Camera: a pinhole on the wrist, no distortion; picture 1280 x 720 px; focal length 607.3 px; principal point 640.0 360.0 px. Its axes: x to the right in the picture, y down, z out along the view. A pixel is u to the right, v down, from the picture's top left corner.
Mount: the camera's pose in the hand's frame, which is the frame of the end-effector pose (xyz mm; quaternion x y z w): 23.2 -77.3 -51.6 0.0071 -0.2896 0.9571 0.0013
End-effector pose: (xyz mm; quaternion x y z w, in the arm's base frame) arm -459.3 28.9 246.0 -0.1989 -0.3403 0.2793 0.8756
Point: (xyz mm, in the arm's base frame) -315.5 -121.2 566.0
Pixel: 359.9 665.0
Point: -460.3 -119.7 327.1
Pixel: 1060.1 466.1
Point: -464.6 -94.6 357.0
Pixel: 872.6 362.4
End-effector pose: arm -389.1 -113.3 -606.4 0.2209 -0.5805 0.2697 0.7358
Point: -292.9 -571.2 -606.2
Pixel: 750.0 545.6
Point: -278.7 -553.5 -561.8
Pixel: 679.5 554.4
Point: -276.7 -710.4 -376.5
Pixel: 504.2 512.5
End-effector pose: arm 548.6 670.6 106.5 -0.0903 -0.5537 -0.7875 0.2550
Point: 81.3 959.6 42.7
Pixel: 301.9 407.2
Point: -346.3 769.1 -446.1
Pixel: outside the picture
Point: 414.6 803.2 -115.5
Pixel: 772.7 690.2
